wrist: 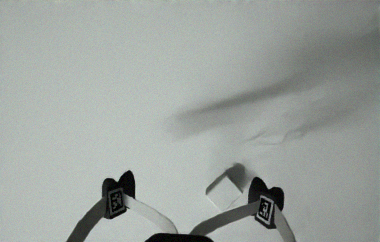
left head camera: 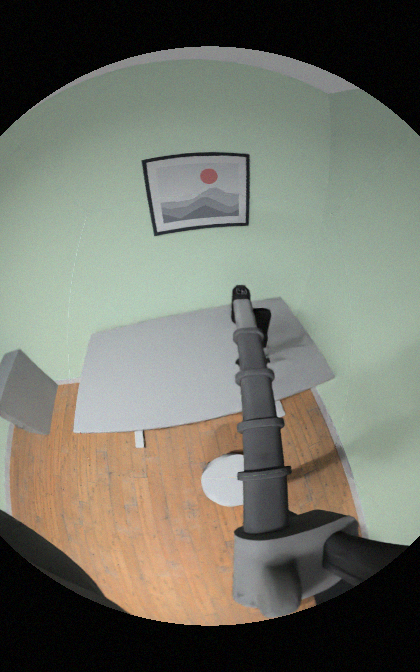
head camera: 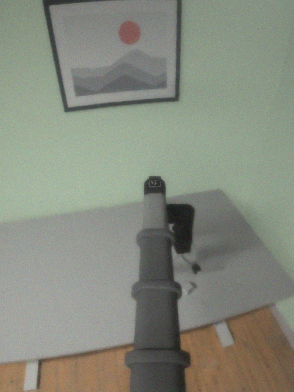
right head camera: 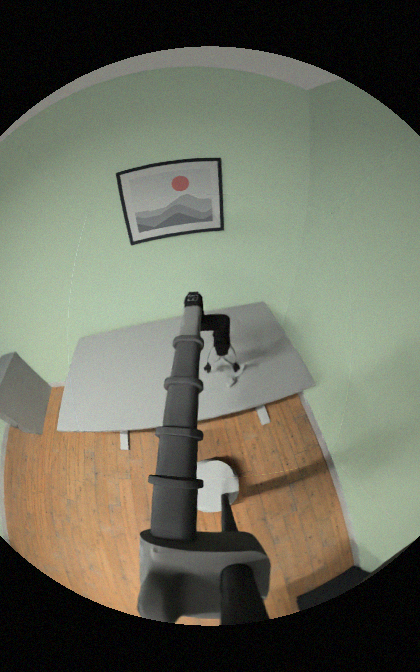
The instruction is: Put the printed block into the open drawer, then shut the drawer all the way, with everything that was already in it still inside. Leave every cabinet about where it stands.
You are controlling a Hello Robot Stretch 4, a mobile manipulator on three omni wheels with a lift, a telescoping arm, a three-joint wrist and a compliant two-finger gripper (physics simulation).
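The printed block is small and pale and lies on the grey table. My gripper points down over the table and is open, with its fingers wide apart. In the wrist view the block shows between the two fingers, nearer the right one and apart from it; nothing is held. In the head view the arm hides the left finger, and in the left head view it hides most of the gripper. The open drawer does not show in these views.
My extended arm reaches over the table. A grey cabinet stands left of the table. Part of a dark cabinet shows at the lower right. Green walls stand behind and right of the table.
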